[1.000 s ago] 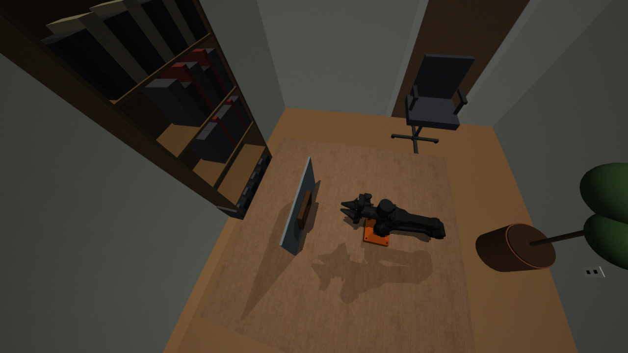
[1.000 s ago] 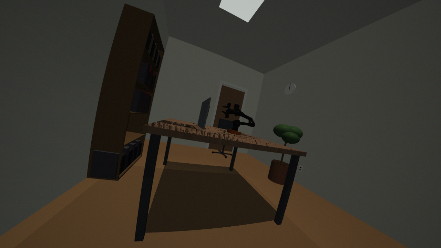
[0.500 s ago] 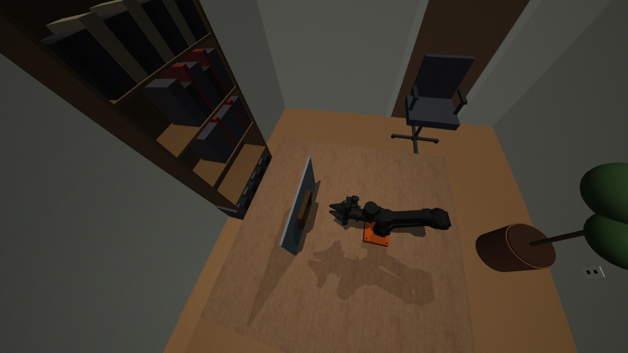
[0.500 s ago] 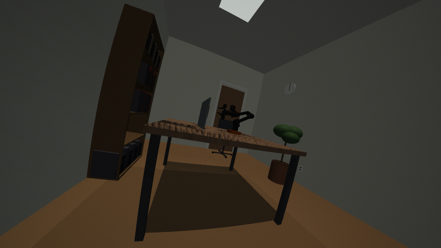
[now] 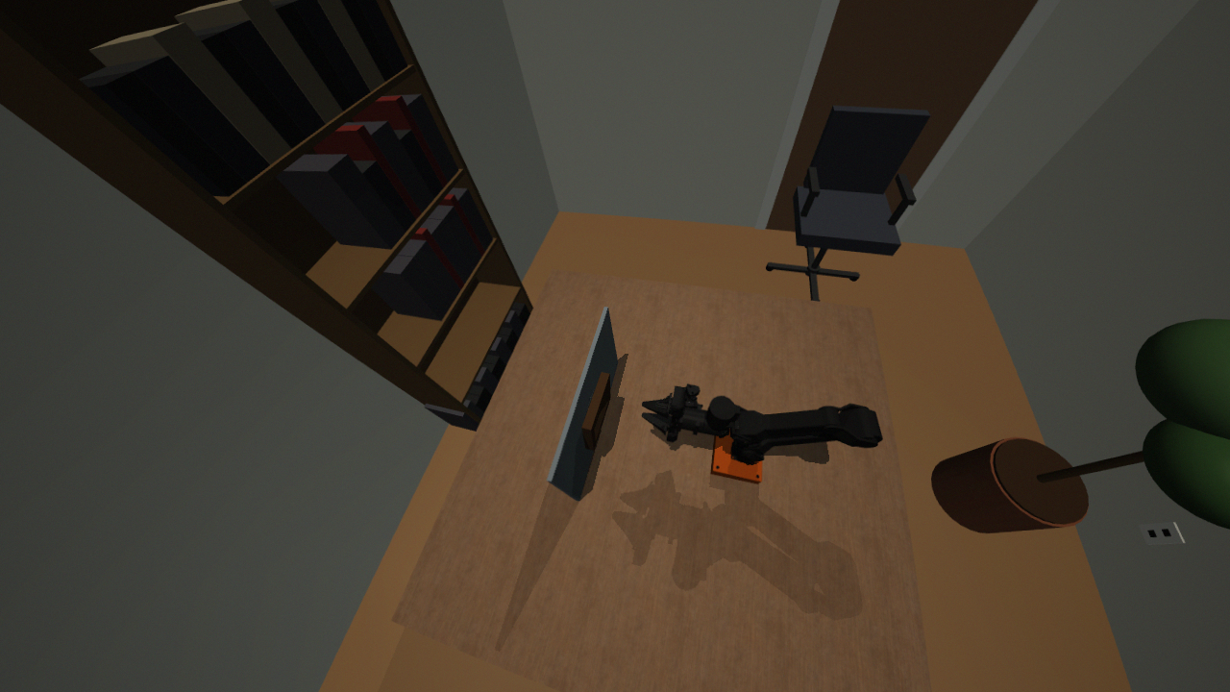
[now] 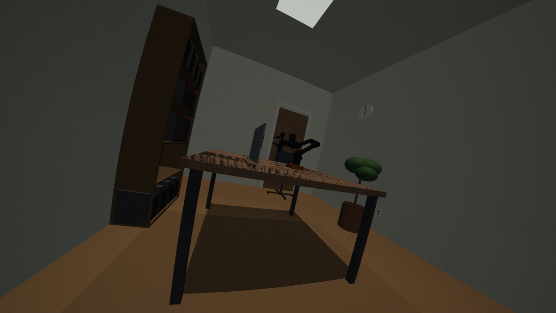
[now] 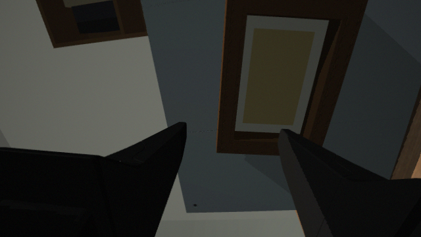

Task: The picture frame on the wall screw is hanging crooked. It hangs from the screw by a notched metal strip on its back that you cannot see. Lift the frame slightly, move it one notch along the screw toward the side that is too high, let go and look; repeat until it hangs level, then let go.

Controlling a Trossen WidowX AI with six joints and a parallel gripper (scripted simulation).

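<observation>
My gripper tip is 130 mm short of the picture frame, 20 mm to the right of it and 50 mm above it. Also, from my gripper tip: grey wall panel: 140 mm ahead, 10 mm to the left, 70 mm below.
</observation>
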